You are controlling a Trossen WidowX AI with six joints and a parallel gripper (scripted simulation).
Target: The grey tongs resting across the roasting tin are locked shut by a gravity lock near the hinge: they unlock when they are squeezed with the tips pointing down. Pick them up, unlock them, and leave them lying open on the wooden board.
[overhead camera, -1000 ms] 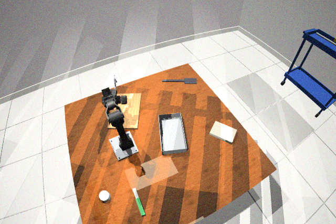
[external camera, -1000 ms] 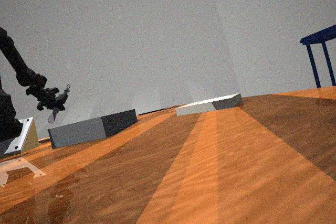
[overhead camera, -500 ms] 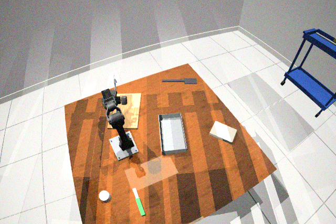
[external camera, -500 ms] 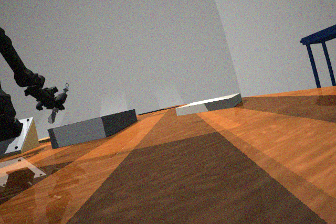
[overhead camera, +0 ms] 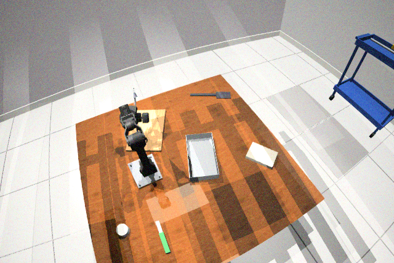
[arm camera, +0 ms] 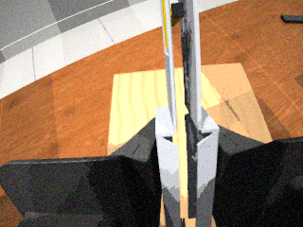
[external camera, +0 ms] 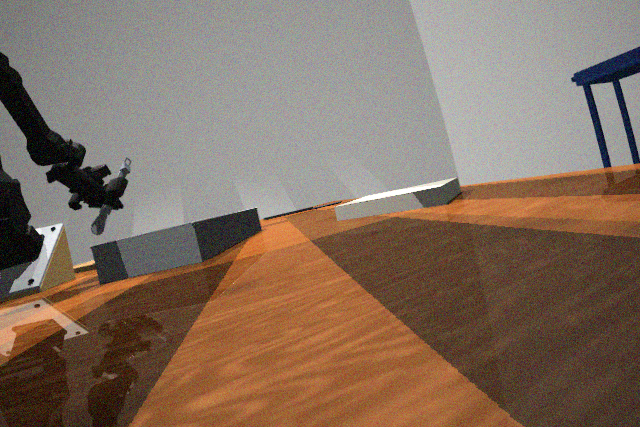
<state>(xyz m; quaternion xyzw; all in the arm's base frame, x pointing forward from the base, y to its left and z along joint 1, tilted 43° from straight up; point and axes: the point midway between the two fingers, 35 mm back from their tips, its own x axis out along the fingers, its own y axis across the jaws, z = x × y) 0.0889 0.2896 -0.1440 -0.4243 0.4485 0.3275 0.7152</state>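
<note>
The wooden board is 150 mm below my gripper tip, 30 mm ahead of it and 10 mm to the right of it. The rest, counted from my gripper tip: roasting tin: 410 mm to the right, 220 mm ahead, 130 mm below; then dark spatula: 610 mm ahead, 150 mm below, 20 mm to the left; then white block: 620 mm to the right, 540 mm ahead, 140 mm below.
</note>
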